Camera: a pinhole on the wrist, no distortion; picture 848 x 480 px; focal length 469.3 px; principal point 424.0 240.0 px. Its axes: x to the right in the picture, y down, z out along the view. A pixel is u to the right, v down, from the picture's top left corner.
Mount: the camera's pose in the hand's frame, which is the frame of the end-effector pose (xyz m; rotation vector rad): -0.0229 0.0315 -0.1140 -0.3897 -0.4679 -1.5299
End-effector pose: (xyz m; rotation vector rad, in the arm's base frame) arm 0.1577 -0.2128 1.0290 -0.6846 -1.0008 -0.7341
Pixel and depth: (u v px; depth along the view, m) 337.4 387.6 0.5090
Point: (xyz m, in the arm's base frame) 0.3652 0.1987 1.1759
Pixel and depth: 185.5 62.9 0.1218
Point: 0.2714 -0.1468 0.9205
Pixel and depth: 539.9 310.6 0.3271
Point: 0.1660 0.0264 1.0951
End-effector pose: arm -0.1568 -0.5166 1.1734 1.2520 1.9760 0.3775
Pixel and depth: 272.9 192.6 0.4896
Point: 0.2955 -0.4274 1.3171
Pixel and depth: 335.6 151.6 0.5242
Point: 0.3286 -0.4961 1.2813
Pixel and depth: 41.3 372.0 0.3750
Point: 0.1798 -0.2302 1.3997
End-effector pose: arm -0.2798 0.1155 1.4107 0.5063 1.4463 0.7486
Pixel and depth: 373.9 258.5 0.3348
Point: -0.1625 0.2783 1.6101
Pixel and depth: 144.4 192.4 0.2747
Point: -0.2911 0.2897 1.6807
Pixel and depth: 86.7 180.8 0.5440
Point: -0.2310 0.4953 1.9635
